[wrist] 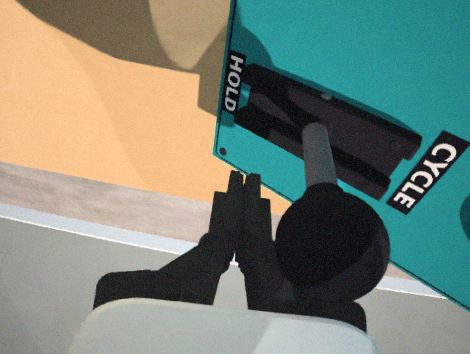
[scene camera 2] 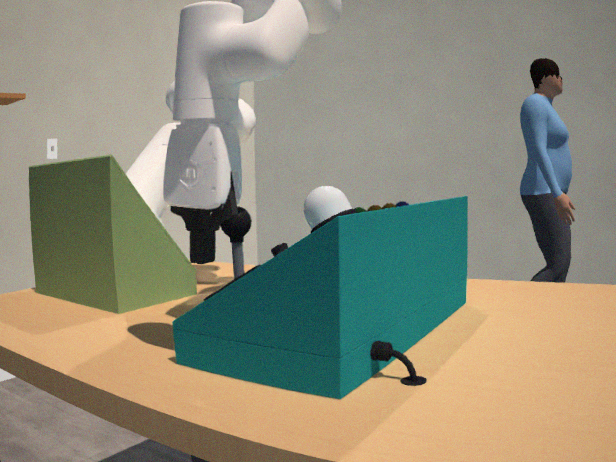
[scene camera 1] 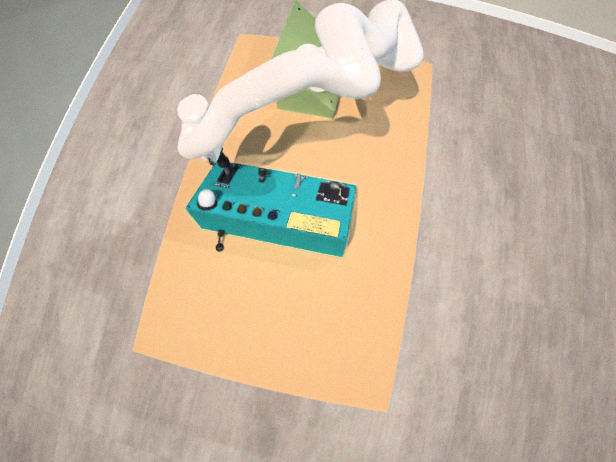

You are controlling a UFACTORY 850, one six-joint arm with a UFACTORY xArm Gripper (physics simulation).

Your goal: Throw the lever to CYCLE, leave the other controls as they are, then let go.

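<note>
The lever has a black ball knob point(scene camera 1: 223, 161) point(scene camera 2: 236, 224) point(wrist: 332, 242) on a grey shaft point(scene camera 2: 238, 260) point(wrist: 320, 157). It rises from a black slot on the teal control box point(scene camera 1: 300, 244) point(scene camera 2: 400, 265) point(wrist: 375, 45). In the wrist view the shaft's foot is near the middle of the slot, between the HOLD label point(wrist: 233, 82) and the CYCLE label point(wrist: 426, 172). My gripper point(scene camera 2: 202, 260) point(wrist: 240, 189) is shut and empty, its tips on the HOLD side of the knob. The knob is right beside one finger; I cannot tell whether they touch.
The box also bears a white dome point(scene camera 1: 206, 198) point(scene camera 2: 327, 206), a black switch point(scene camera 1: 262, 175), a grey toggle point(scene camera 1: 298, 181), a dial point(scene camera 1: 334, 192), several coloured buttons and a yellow label point(scene camera 1: 314, 224). A green wedge point(scene camera 1: 305, 104) point(scene camera 2: 75, 235) stands behind. A black cable point(scene camera 1: 220, 241) point(scene camera 2: 407, 365) leaves the box.
</note>
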